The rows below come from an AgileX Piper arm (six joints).
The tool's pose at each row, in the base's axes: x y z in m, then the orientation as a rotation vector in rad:
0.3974, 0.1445, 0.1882, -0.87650, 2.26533, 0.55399
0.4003, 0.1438, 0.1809, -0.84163, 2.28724, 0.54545
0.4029, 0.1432, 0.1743, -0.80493, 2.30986, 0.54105
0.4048, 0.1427, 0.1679, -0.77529, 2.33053, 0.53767
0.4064, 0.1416, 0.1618, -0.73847, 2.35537, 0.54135
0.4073, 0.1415, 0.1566, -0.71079, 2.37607, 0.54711
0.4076, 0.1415, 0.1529, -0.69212, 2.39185, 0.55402
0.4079, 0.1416, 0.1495, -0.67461, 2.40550, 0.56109
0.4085, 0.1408, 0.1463, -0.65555, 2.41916, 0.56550
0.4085, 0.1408, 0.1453, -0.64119, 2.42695, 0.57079
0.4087, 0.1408, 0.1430, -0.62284, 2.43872, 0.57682
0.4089, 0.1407, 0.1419, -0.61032, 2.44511, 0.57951
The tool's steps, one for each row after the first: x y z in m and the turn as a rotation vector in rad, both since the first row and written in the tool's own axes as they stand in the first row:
0.0037, -0.0036, 0.0059, 0.01593, 0.00610, 0.02733
0.0070, -0.0069, 0.0113, 0.02922, 0.01217, 0.05723
0.0106, -0.0095, 0.0164, 0.03940, 0.01954, 0.08238
0.0144, -0.0123, 0.0207, 0.04628, 0.02761, 0.11542
0.0175, -0.0138, 0.0247, 0.04894, 0.03552, 0.14181
0.0199, -0.0146, 0.0274, 0.04830, 0.04235, 0.16107
0.0220, -0.0153, 0.0300, 0.04734, 0.04782, 0.17882
0.0242, -0.0167, 0.0320, 0.04869, 0.05318, 0.19678
0.0249, -0.0169, 0.0328, 0.04855, 0.05488, 0.20989
0.0264, -0.0173, 0.0345, 0.04863, 0.05888, 0.22711
0.0271, -0.0177, 0.0353, 0.04984, 0.06033, 0.23787

